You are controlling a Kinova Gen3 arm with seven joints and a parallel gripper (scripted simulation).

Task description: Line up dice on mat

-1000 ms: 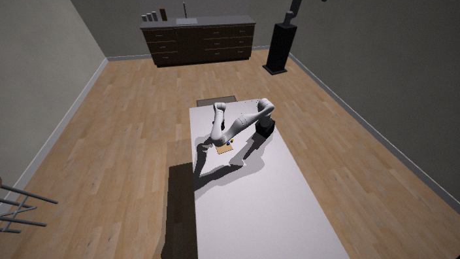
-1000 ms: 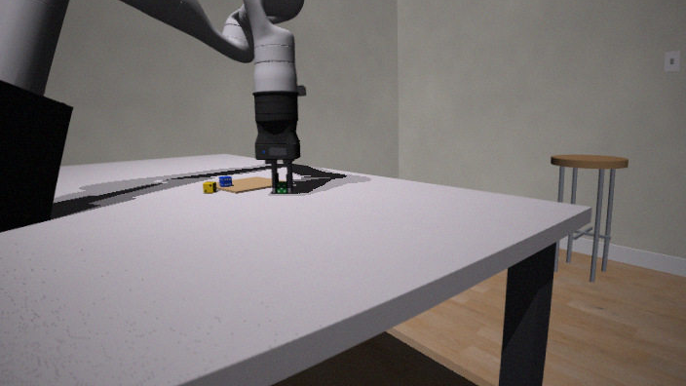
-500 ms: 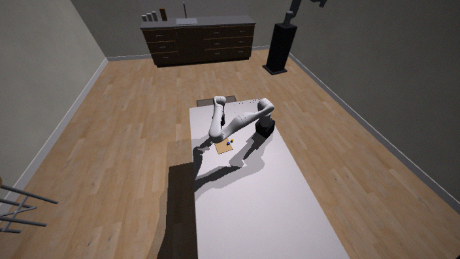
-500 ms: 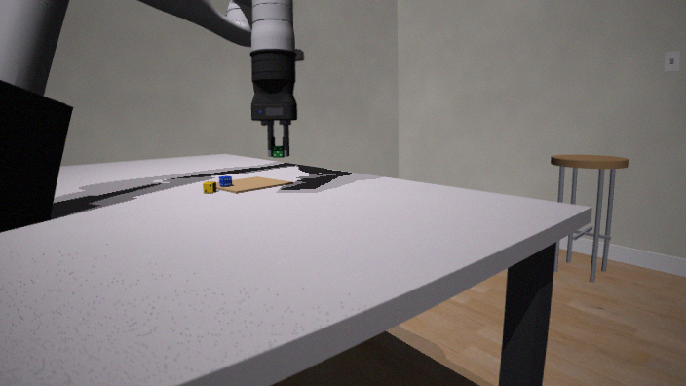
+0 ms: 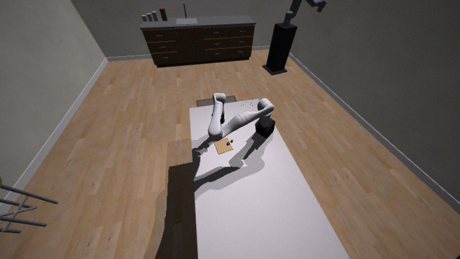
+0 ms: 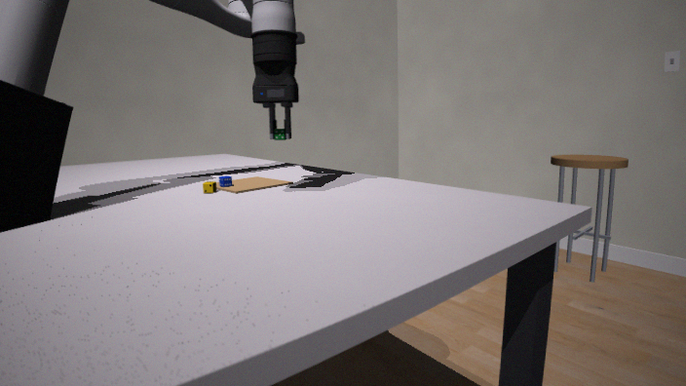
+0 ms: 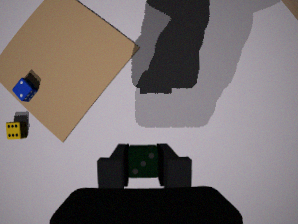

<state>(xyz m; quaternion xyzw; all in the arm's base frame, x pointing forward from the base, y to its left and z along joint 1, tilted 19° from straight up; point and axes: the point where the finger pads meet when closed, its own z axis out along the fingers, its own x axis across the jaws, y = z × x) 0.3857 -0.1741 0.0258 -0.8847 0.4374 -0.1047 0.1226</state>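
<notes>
Now: the tan mat 10 mm ahead of my hand, 140 mm to the left of it and 120 mm below it. The rest, counted from my hand: yellow die 80 mm behind, 130 mm to the left, 110 mm below; green die 10 mm below; blue die 40 mm behind, 140 mm to the left, 100 mm below.
</notes>
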